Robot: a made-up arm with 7 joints. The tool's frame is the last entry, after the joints. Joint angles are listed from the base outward.
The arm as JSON. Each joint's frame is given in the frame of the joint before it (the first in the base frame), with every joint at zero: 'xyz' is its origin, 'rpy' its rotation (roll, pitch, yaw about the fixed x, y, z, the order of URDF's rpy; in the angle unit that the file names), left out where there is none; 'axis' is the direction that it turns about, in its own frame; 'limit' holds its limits. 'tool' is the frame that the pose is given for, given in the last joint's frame.
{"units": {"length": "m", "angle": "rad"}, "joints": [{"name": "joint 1", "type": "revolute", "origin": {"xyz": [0.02, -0.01, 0.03], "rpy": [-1.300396, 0.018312, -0.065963]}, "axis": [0.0, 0.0, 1.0], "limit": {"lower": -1.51, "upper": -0.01}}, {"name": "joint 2", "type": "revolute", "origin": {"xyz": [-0.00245, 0.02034, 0.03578], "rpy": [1.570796, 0.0, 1.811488]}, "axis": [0.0, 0.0, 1.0], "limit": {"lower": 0.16, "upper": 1.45}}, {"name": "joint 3", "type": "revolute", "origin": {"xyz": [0.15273, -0.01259, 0.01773], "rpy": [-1.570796, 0.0, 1.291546]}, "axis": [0.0, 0.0, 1.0], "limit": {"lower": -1.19, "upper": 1.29}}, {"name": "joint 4", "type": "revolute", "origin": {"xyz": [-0.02, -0.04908, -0.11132], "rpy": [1.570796, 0.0, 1.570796]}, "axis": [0.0, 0.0, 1.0], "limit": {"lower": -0.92, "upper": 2.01}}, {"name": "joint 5", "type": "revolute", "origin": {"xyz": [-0.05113, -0.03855, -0.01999], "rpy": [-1.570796, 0.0, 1.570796]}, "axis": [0.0, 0.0, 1.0], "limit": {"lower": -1.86, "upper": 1.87}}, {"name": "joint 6", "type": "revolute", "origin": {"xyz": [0.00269, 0.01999, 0.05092], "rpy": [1.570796, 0.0, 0.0]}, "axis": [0.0, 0.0, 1.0], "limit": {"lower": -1.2, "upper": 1.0}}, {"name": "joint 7", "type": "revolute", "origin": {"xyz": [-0.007, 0.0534, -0.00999], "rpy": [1.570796, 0.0, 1.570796]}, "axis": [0.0, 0.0, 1.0], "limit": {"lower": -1.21, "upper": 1.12}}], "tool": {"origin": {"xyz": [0.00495, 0.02, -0.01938], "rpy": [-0.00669, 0.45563, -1.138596]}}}
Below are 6 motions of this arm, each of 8 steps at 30 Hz.
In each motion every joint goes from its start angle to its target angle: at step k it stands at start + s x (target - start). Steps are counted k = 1, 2, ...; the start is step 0. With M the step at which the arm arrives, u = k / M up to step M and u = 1 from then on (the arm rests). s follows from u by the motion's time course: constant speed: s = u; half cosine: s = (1 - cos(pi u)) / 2; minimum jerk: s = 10 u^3 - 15 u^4 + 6 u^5.
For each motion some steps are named. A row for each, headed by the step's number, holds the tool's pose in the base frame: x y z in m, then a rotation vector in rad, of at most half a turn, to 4 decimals.
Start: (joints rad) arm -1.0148 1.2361 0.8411 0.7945 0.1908 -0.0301 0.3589
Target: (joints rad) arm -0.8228 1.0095 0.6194 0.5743 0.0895 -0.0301 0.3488
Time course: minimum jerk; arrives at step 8
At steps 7, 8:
7: 0.3277 0.3501 -0.0041 0.6475 0.3533 0.1917
8: 0.3283 0.3492 -0.0058 0.6490 0.3551 0.1863

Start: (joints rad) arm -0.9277 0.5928 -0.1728 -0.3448 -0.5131 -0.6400 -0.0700
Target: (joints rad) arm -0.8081 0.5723 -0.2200 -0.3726 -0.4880 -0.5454 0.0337
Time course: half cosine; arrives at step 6
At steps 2, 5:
2: 0.3493 0.0393 -0.0205 1.0809 -1.0348 -1.2558
5: 0.3423 0.0373 -0.0536 0.9689 -0.9074 -1.2876

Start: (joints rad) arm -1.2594 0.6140 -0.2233 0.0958 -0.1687 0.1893 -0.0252
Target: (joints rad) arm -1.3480 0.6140 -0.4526 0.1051 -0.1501 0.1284 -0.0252
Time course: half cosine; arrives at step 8
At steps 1, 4, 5, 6, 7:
1: 0.4446 0.0496 0.0219 1.1133 0.0557 -1.0826
4: 0.4436 0.0315 0.0224 1.2133 0.0543 -1.1293
5: 0.4429 0.0245 0.0223 1.2552 0.0539 -1.1480
6: 0.4422 0.0187 0.0220 1.2909 0.0537 -1.1636
7: 0.4417 0.0150 0.0218 1.3148 0.0537 -1.1738

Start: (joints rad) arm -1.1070 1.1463 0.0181 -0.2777 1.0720 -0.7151 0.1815
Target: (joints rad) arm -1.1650 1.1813 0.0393 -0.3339 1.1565 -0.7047 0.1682
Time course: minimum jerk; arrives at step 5
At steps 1, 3, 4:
1: 0.3418 0.1609 0.1272 2.7372 -0.1274 0.4048
3: 0.3333 0.1589 0.1449 2.7656 -0.1108 0.5478
4: 0.3295 0.1581 0.1521 2.7745 -0.1030 0.6087

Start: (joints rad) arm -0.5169 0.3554 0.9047 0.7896 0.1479 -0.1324 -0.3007
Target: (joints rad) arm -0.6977 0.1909 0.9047 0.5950 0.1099 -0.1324 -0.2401
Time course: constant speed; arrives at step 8
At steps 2, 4, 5, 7, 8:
2: 0.3031 0.2203 -0.2848 0.0256 0.6090 -0.6863
4: 0.3227 0.2042 -0.2744 0.0419 0.5310 -0.6894
5: 0.3321 0.1961 -0.2686 0.0493 0.4917 -0.6906
7: 0.3499 0.1795 -0.2560 0.0624 0.4128 -0.6924
8: 0.3584 0.1712 -0.2491 0.0682 0.3732 -0.6930

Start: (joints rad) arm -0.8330 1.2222 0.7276 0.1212 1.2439 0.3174 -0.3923
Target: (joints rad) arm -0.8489 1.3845 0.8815 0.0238 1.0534 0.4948 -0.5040
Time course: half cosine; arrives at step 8
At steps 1, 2, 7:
1: 0.2386 0.3654 0.1526 1.0215 1.2688 0.6995
2: 0.2317 0.3665 0.1597 0.9974 1.2396 0.7044
7: 0.1786 0.3687 0.2086 0.8555 1.0050 0.7120

